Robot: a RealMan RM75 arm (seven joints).
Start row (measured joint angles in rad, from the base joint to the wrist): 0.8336, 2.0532, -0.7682, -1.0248, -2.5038, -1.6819, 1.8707
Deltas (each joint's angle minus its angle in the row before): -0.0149, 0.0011, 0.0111, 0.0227, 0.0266, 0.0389, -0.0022; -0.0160, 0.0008, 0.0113, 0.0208, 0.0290, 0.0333, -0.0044; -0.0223, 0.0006, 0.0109, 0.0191, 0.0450, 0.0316, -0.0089; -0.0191, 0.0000, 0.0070, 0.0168, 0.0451, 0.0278, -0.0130; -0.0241, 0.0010, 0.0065, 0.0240, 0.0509, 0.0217, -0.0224; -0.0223, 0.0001, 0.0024, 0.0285, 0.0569, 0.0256, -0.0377; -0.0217, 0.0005, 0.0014, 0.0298, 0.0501, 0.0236, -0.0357; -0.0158, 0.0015, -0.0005, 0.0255, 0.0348, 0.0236, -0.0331; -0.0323, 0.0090, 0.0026, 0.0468, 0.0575, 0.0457, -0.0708; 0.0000, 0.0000, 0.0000, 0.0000, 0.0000, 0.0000, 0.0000
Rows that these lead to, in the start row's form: 0.8187, 2.0543, -0.7571, -1.0021, -2.4772, -1.6430, 1.8685; 0.8027, 2.0551, -0.7458, -0.9813, -2.4482, -1.6097, 1.8641; 0.7804, 2.0557, -0.7349, -0.9622, -2.4032, -1.5781, 1.8552; 0.7613, 2.0557, -0.7279, -0.9454, -2.3581, -1.5503, 1.8422; 0.7372, 2.0567, -0.7214, -0.9214, -2.3072, -1.5286, 1.8198; 0.7149, 2.0568, -0.7190, -0.8929, -2.2503, -1.5030, 1.7821; 0.6932, 2.0573, -0.7176, -0.8631, -2.2002, -1.4794, 1.7464; 0.6774, 2.0588, -0.7181, -0.8376, -2.1654, -1.4558, 1.7133; 0.6451, 2.0678, -0.7155, -0.7908, -2.1079, -1.4101, 1.6425; 0.6451, 2.0678, -0.7155, -0.7908, -2.1079, -1.4101, 1.6425
